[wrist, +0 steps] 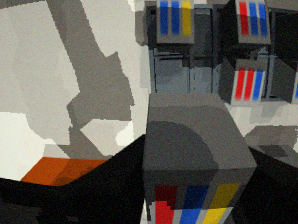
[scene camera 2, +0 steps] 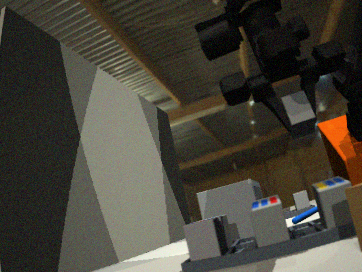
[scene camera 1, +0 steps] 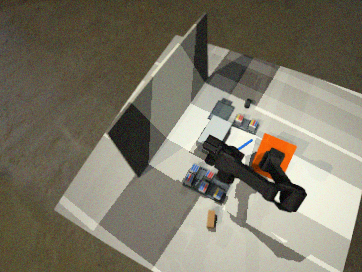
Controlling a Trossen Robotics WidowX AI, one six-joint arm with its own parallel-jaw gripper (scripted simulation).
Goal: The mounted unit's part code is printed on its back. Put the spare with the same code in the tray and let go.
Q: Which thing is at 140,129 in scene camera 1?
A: A wall panel.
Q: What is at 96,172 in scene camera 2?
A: A wall panel.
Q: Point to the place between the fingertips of my gripper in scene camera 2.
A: At 302,127
